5 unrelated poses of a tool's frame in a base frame.
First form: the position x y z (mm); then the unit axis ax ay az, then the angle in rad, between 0 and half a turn.
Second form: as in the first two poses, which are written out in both.
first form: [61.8 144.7 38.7 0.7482 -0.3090 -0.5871 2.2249]
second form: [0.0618 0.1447 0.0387 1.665 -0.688 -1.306]
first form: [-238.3 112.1 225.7 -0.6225 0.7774 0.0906 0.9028]
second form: [-0.2383 0.1121 0.2257 -0.562 0.702 0.082]
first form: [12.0 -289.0 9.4 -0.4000 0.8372 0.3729 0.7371]
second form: [0.0120 -0.2890 0.0094 -0.295 0.617 0.275]
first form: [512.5 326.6 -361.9 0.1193 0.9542 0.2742 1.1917]
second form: [0.5125 0.3266 -0.3619 0.142 1.137 0.327]
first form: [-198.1 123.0 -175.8 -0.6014 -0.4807 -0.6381 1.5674]
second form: [-0.1981 0.1230 -0.1758 -0.943 -0.753 -1.000]
